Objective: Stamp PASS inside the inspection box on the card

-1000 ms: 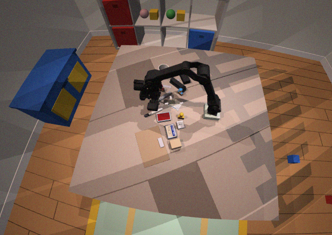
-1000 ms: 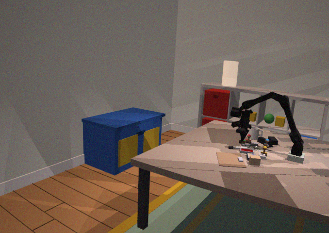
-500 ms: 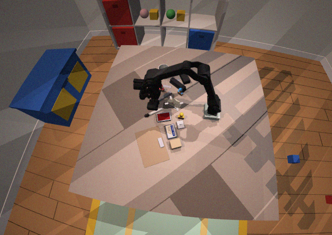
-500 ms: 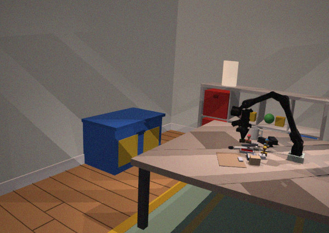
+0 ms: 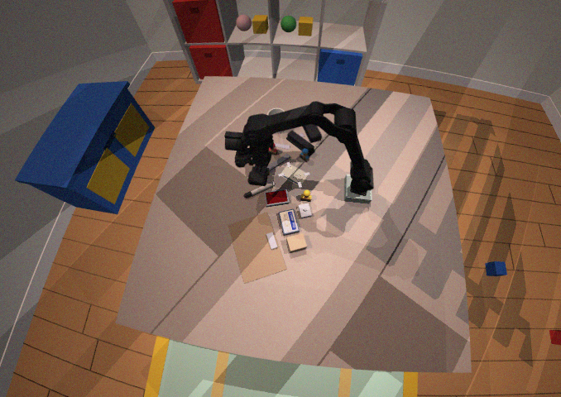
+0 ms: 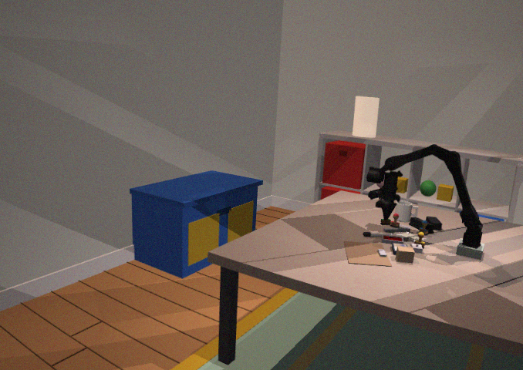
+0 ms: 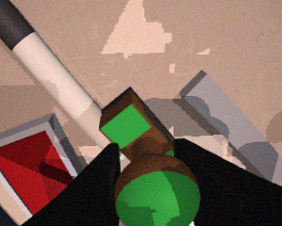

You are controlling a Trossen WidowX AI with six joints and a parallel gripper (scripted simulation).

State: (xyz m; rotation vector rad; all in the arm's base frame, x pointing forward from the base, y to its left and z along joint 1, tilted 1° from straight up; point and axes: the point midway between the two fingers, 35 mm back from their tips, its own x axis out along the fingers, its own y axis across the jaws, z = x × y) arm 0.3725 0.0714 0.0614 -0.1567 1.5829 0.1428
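Now: gripper tip 70 mm past the red ink pad, 60 mm to the right of it and 60 mm above it. From my gripper tip the other things lie so: grey bar 90 mm to the right, 60 mm below, 20 mm behind; then green-knobbed stamp right at my gripper tip; then white marker 60 mm to the left, 60 mm below, 20 mm ahead.
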